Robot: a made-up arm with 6 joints.
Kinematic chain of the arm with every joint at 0, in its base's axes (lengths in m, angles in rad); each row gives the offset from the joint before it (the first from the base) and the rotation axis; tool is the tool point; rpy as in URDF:
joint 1: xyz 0.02 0 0.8 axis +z
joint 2: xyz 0.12 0 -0.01 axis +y
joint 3: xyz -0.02 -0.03 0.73 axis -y
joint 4: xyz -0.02 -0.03 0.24 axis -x
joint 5: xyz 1.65 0.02 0 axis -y
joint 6: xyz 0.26 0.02 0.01 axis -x
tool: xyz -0.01 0.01 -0.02 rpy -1.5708 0 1.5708
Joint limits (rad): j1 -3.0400..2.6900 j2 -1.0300..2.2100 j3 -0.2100..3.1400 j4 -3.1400..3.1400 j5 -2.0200..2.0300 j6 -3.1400..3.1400
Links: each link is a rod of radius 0.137 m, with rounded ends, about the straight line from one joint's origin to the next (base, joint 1, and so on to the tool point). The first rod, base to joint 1, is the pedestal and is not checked.
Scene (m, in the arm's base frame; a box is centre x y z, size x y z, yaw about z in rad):
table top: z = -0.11
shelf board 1: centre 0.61 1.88 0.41 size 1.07 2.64 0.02 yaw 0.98
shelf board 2: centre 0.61 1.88 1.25 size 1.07 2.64 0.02 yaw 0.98
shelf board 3: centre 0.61 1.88 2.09 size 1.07 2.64 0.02 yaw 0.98
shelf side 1: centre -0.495 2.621 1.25 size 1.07 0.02 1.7 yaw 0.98
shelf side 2: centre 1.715 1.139 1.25 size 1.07 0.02 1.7 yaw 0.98
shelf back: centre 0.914 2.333 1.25 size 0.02 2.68 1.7 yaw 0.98
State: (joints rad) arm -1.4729 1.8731 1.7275 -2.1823 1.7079 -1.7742
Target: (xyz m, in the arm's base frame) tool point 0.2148 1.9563 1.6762
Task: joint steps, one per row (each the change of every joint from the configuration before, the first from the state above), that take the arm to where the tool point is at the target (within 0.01 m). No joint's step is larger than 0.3 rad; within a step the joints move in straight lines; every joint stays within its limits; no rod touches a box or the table.
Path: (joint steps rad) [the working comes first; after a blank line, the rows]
Joints at the target: -1.8217 -0.4739 2.4135 -2.0115 1.1160 -1.7236
Straight joint move there: touches shelf board 3.

1: -0.0281 -0.2739 0.2354 0.0365 -0.0105 0.0025
2: -0.0281 -0.2739 0.2354 0.0365 -0.0106 0.0024
3: -0.0281 -0.2738 0.2355 0.0365 -0.0105 0.0025
4: -0.0281 -0.2739 0.2354 0.0366 -0.0105 0.0025
5: -0.0281 -0.2739 0.2354 0.0365 -0.0105 0.0025
6: -0.0281 -0.2739 0.2354 0.0365 -0.0106 0.0024
7: -0.0601 -0.2346 -0.2422 -0.0161 -0.1762 0.0120
8: -0.0601 -0.2346 -0.2421 -0.0161 -0.1763 0.0119
9: -0.0600 -0.2345 -0.2422 -0.0161 -0.1762 0.0119

